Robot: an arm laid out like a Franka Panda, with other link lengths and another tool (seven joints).
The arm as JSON. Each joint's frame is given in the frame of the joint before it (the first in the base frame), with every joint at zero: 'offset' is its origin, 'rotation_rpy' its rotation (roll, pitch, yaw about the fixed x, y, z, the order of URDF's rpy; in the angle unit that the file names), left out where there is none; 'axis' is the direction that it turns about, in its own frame. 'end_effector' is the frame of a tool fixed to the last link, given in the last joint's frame.
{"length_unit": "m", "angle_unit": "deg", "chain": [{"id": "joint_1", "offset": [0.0, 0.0, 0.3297], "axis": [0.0, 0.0, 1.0]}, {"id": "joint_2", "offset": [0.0, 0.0, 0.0], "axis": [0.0, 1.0, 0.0]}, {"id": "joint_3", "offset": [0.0, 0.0, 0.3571], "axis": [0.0, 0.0, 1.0]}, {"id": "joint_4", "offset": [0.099, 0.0, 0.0], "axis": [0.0, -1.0, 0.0]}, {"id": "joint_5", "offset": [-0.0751, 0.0, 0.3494], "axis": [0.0, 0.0, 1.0]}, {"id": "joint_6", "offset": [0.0, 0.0, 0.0], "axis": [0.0, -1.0, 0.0]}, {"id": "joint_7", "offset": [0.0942, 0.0, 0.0], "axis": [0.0, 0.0, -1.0]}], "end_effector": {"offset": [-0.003, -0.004, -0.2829], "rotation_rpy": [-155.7, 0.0, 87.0]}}
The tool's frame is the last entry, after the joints.
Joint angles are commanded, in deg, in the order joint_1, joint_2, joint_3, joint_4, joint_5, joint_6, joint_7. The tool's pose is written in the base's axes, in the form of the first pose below.
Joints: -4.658 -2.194 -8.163 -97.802 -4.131 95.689 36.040
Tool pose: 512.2 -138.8 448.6 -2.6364 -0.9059 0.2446
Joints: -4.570 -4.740 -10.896 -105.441 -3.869 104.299 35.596
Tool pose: 509.1 -161.3 425.5 -2.6673 -0.8865 0.1565
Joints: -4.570 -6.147 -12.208 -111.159 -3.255 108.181 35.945
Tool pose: 495.5 -166.2 398.7 -2.6582 -0.8469 0.1441
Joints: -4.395 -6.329 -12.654 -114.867 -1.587 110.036 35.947
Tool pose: 486.2 -157.9 373.7 -2.6223 -0.8205 0.1502
